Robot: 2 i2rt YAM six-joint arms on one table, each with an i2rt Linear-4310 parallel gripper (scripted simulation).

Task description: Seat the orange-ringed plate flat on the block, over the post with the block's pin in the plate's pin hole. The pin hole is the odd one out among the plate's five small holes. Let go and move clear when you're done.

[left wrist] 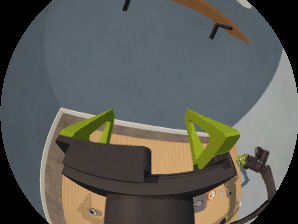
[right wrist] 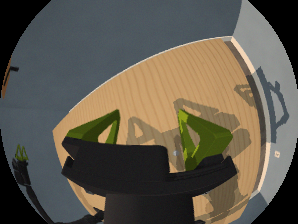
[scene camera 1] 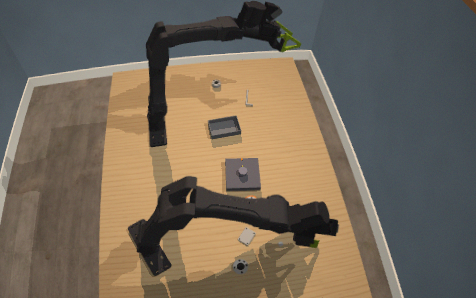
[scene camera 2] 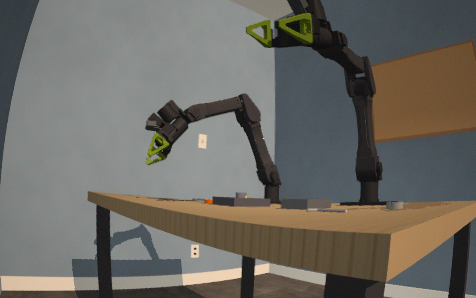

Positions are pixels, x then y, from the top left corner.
Labels:
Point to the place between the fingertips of my left gripper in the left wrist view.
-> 149, 113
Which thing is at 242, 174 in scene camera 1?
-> A grey block.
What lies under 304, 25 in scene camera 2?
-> My left gripper.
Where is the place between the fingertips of my right gripper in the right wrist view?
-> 148, 113

